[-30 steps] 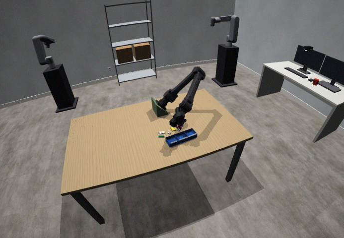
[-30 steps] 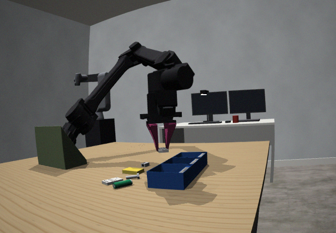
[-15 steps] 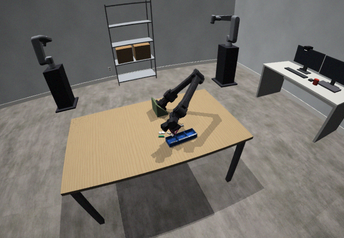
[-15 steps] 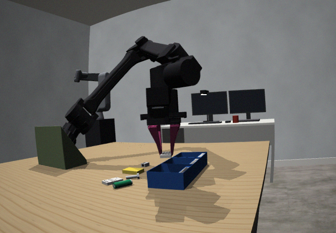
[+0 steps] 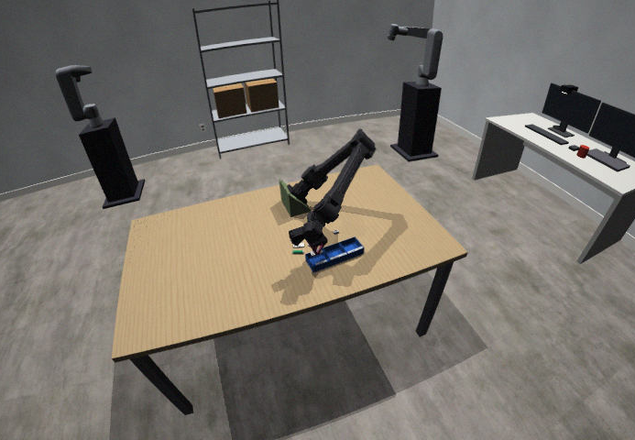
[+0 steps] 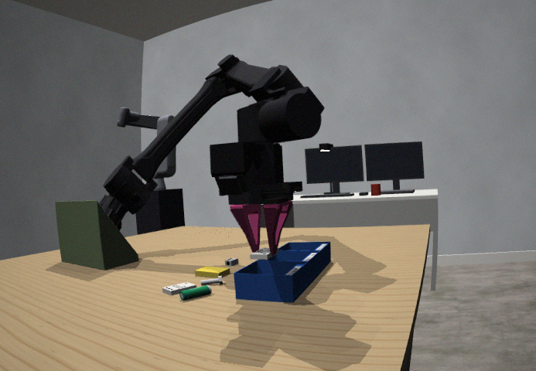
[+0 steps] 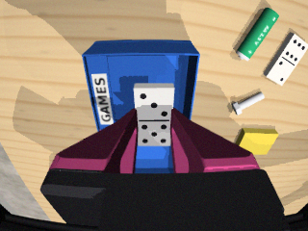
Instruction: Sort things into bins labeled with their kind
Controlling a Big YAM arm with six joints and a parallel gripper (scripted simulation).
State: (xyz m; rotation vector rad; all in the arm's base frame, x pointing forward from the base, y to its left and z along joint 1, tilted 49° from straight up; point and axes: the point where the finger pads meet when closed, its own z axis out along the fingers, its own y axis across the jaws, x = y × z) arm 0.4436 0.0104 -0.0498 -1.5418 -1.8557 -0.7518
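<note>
My gripper is now 80 mm past the green battery, 60 mm to the left of it and 60 mm above it. From my hand the other things lie so: blue three-part bin 90 mm to the left, 50 mm below; then bolt 100 mm behind, 10 mm to the left, 60 mm below; then yellow block 140 mm behind, 60 mm to the left, 60 mm below.
</note>
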